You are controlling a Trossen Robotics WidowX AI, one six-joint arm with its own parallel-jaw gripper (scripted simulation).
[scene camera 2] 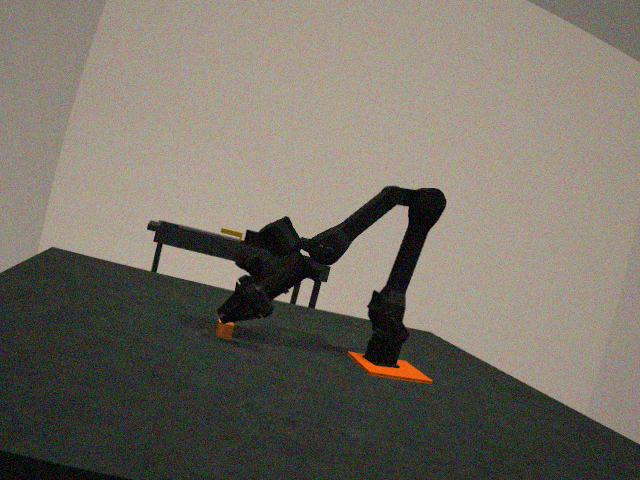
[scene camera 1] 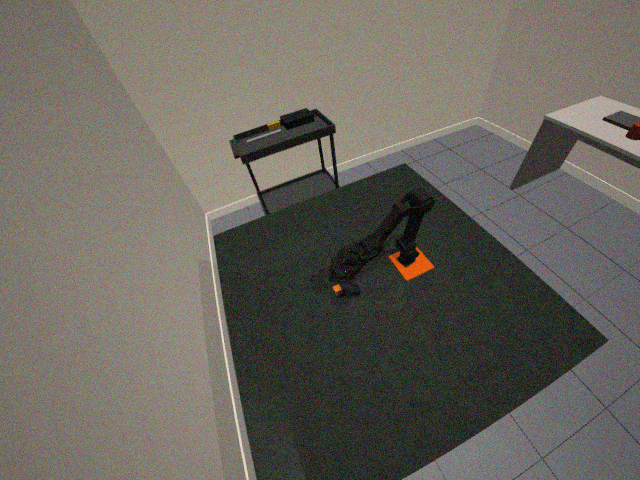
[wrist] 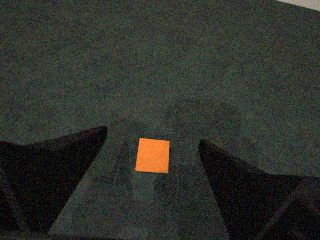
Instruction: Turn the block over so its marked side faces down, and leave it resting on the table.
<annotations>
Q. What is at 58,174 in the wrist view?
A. My gripper.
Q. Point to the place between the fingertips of my gripper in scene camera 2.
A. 219,317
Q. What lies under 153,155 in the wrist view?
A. An orange block.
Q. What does my gripper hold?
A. Nothing.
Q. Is my gripper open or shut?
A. Open.
</annotations>
